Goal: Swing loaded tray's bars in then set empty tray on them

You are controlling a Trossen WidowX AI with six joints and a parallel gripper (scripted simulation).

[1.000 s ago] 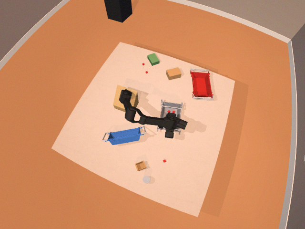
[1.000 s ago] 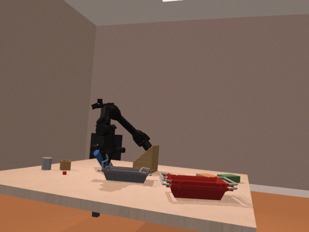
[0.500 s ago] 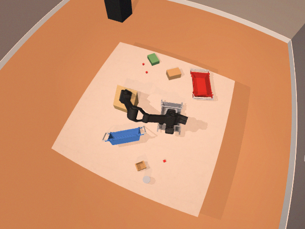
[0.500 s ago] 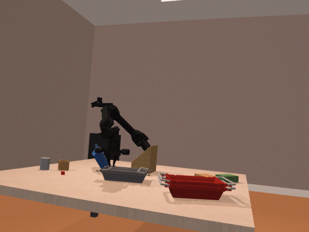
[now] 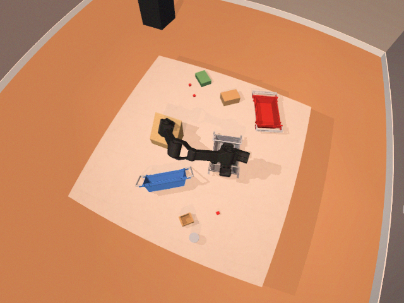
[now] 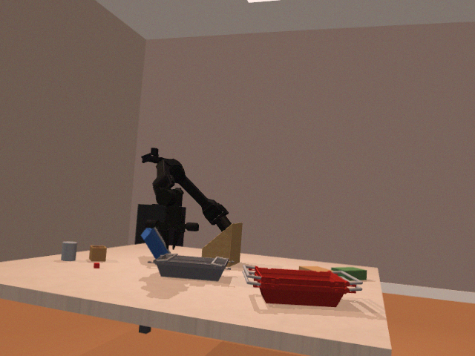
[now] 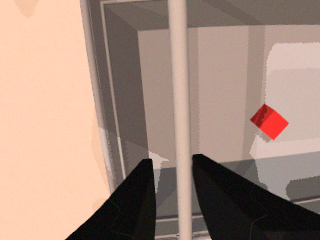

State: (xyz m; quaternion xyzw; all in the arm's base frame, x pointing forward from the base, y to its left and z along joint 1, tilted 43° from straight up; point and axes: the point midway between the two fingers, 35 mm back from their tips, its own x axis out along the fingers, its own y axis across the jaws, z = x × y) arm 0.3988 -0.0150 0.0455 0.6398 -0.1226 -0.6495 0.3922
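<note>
Right now the blue tray is 270 mm behind my gripper tip, 220 mm to the right of it and 20 mm below it. The rest, counted from my gripper tip: grey cylinder (440 mm to the right, 50 mm below, 40 mm ahead); brown box (370 mm to the right, 70 mm below, 40 mm behind); red cube (250 mm to the right, 90 mm ahead, 80 mm below).
</note>
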